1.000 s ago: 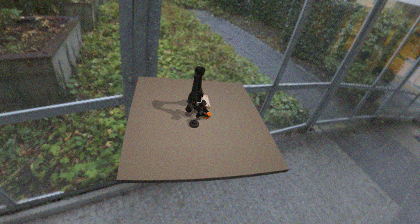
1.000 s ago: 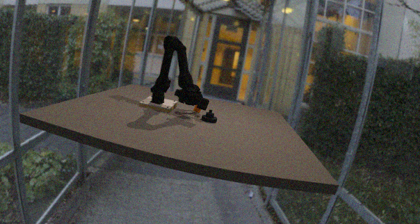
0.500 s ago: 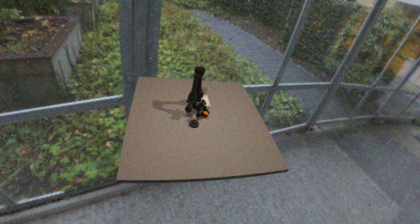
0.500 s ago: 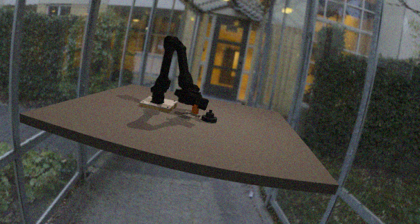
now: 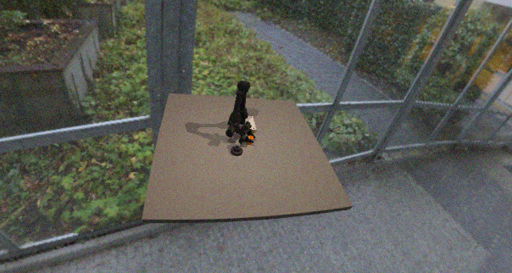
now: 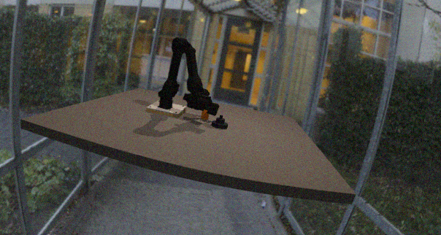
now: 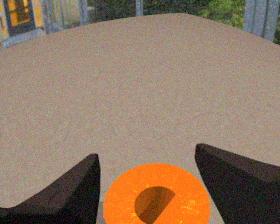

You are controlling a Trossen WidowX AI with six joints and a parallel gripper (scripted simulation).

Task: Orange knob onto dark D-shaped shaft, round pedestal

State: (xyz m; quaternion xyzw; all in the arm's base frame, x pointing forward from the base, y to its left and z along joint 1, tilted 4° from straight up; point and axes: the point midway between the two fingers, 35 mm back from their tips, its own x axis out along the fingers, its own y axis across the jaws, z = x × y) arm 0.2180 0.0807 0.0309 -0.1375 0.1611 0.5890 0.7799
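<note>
My gripper tip is 10 mm past the orange knob, 30 mm to the left of it and 20 mm above it. Also, from my gripper tip: dark round pedestal (100 mm ahead, 120 mm to the right, 20 mm below).
</note>
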